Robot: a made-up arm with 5 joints. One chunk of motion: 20 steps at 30 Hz.
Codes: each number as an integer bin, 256 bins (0 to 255) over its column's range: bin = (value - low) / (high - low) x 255, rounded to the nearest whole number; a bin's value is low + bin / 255 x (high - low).
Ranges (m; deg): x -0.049..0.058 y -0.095..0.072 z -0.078..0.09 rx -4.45..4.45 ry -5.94..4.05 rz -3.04..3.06
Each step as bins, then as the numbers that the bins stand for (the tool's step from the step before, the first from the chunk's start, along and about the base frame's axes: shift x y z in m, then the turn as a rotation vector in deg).
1 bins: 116 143 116 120 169 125
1 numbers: -0.00033 -0.00135 -0.00158 -0.262 0.681 -0.050
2 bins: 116 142 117 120 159 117
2 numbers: -0.00033 -0.00200 -0.00092 -0.262 0.289 -0.241
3 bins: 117 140 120 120 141 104
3 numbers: 0.00009 -0.00331 0.00106 -0.262 -0.416 -0.552
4 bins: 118 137 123 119 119 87
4 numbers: 0.00051 -0.00528 0.00304 -0.297 -1.278 -0.959
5 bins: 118 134 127 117 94 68
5 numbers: 0.00051 -0.00724 0.00567 -0.366 -2.257 -1.413
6 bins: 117 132 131 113 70 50
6 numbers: 0.00009 -0.00855 0.00831 -0.506 -3.198 -1.844
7 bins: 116 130 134 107 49 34
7 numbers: -0.00033 -0.00986 0.01028 -0.715 -4.020 -2.227
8 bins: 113 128 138 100 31 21
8 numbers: -0.00158 -0.01117 0.01292 -0.960 -4.726 -2.538
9 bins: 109 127 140 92 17 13
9 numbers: -0.00326 -0.01183 0.01424 -1.239 -5.274 -2.729
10 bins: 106 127 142 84 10 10
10 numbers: -0.00452 -0.01183 0.01555 -1.518 -5.548 -2.801
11 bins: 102 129 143 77 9 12
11 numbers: -0.00620 -0.01052 0.01621 -1.763 -5.587 -2.753
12 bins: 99 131 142 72 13 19
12 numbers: -0.00746 -0.00921 0.01555 -1.937 -5.431 -2.585
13 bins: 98 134 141 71 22 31
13 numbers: -0.00788 -0.00724 0.01489 -1.972 -5.078 -2.298
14 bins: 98 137 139 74 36 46
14 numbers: -0.00788 -0.00528 0.01358 -1.867 -4.530 -1.940
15 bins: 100 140 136 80 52 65
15 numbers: -0.00704 -0.00331 0.01160 -1.658 -3.903 -1.485
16 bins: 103 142 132 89 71 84
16 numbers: -0.00578 -0.00200 0.00896 -1.344 -3.158 -1.031
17 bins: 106 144 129 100 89 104
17 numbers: -0.00452 -0.00069 0.00699 -0.960 -2.453 -0.552
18 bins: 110 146 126 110 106 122
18 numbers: -0.00284 0.00062 0.00501 -0.611 -1.787 -0.122
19 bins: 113 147 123 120 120 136
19 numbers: -0.00158 0.00127 0.00304 -0.262 -1.239 0.213
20 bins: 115 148 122 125 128 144
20 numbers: -0.00075 0.00193 0.00238 -0.087 -0.925 0.405
